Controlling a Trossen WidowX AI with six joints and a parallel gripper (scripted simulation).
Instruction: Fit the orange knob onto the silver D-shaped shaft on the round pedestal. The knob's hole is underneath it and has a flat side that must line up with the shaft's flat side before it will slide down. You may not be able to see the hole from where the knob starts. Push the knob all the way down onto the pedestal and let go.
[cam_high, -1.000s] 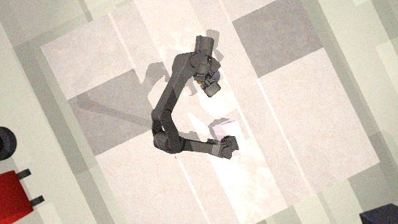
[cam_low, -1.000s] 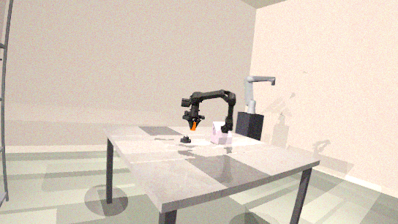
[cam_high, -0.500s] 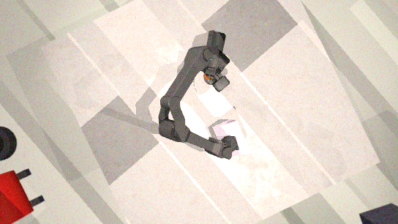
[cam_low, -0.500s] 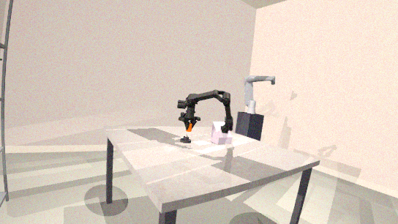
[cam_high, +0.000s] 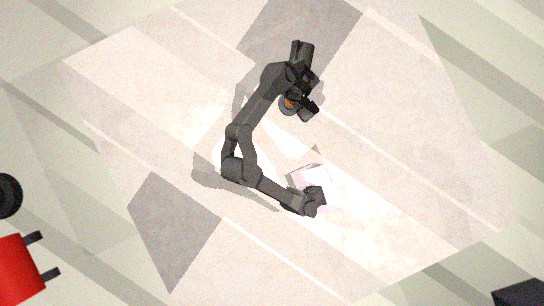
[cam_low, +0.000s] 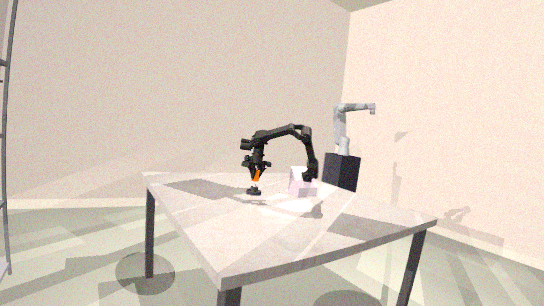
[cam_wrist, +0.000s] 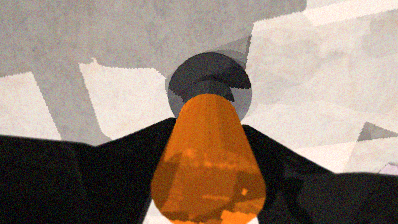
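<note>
Now: the dark round pedestal 5 cm below my gripper tip. The rest, counted from my gripper tip: orange knob: 3 cm above.
</note>
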